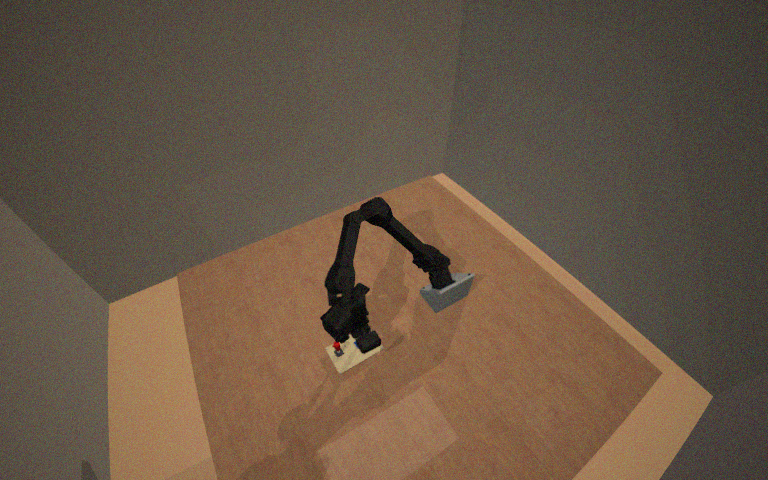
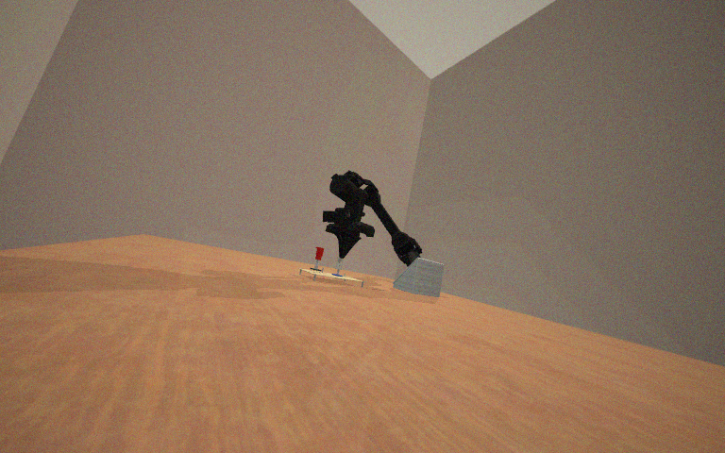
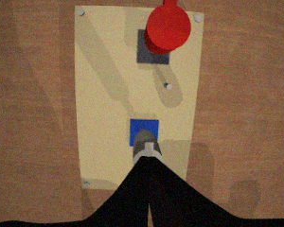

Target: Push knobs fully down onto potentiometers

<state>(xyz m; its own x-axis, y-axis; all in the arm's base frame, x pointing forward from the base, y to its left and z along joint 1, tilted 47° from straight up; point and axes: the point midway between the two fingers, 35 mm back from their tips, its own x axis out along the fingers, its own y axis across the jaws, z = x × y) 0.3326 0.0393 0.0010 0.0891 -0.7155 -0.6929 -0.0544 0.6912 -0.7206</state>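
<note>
Right now my gripper tip is 70 mm short of the red knob. Round my gripper tip: grey knob: 10 mm below.
</note>
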